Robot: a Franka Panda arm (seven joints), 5 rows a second.
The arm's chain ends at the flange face. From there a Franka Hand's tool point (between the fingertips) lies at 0.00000 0.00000 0.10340 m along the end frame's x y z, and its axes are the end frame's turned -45 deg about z.
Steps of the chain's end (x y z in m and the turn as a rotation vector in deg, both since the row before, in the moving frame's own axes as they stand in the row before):
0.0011, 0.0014, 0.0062, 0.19, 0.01, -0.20
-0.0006, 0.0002, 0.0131, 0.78, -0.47, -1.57
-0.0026, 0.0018, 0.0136, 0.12, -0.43, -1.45
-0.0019, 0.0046, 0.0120, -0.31, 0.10, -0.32
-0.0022, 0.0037, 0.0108, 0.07, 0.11, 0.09
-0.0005, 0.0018, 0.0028, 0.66, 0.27, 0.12
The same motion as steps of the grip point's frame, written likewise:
0.0000, 0.0015, 0.0062, 0.13, 0.14, -0.20
-0.0002, -0.0019, 0.0131, 0.88, 0.22, -1.57
-0.0035, -0.0013, 0.0136, 0.39, -0.22, -1.45
-0.0049, 0.0024, 0.0120, -0.29, -0.15, -0.32
-0.0039, 0.0011, 0.0108, -0.03, 0.13, 0.09
-0.0004, 0.0004, 0.0028, 0.28, 0.66, 0.12

